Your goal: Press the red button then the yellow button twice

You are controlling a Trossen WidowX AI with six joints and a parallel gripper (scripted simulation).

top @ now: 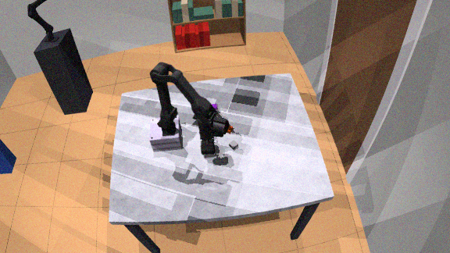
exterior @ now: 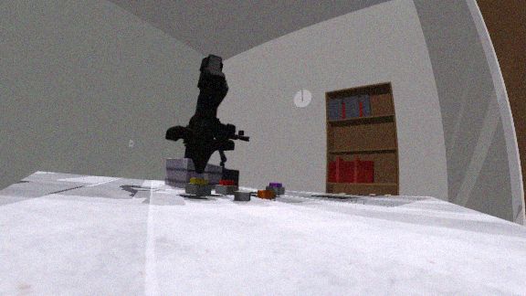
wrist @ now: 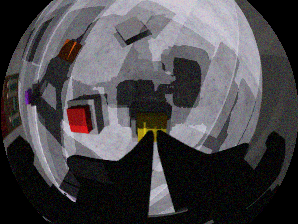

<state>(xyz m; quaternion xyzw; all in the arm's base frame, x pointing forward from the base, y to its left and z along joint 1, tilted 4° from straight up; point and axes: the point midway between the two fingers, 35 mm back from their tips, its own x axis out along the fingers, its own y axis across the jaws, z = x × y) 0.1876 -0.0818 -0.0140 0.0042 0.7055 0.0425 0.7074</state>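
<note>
The yellow button lies 20 mm below my gripper tip. The rest, counted from my gripper tip: red button: 100 mm to the left, 20 mm below; then grey block: 120 mm ahead, 40 mm to the left, 40 mm below; then orange block: 140 mm to the left, 110 mm ahead, 40 mm below.
</note>
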